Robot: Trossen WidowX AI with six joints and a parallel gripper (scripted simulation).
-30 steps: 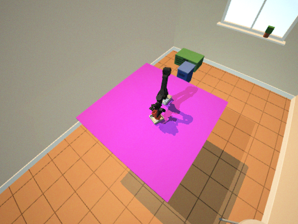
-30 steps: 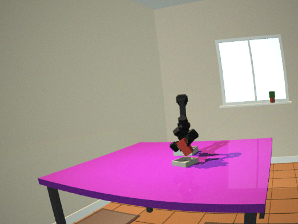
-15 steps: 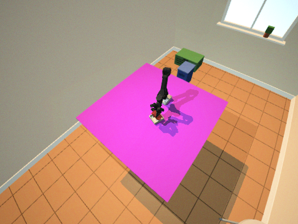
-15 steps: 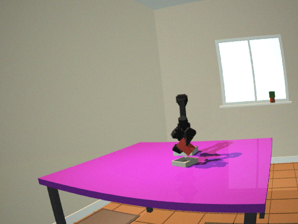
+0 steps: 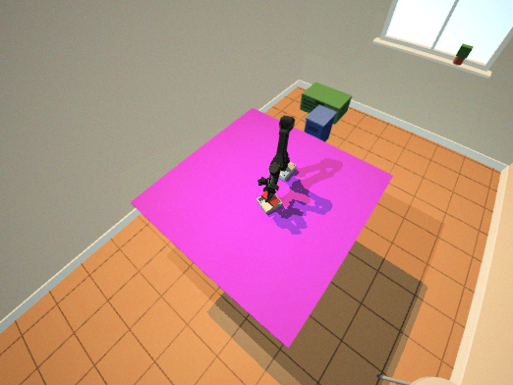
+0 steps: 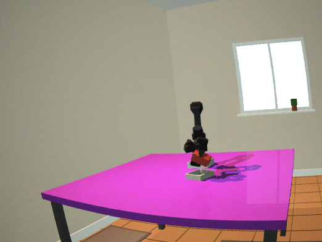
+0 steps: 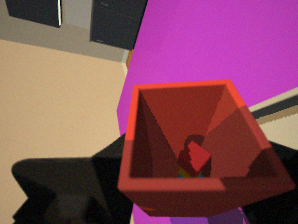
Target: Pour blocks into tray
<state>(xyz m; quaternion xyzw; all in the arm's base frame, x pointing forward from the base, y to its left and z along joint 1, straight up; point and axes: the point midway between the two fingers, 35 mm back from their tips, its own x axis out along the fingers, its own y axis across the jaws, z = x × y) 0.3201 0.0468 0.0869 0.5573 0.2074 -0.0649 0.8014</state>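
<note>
Right now my gripper tip is 30 mm past the red block and 10 mm to the right of it. Also, from my gripper tip: blue block 40 mm to the left, 30 mm behind, 10 mm below; then red square cup 30 mm to the left, 30 mm behind.
</note>
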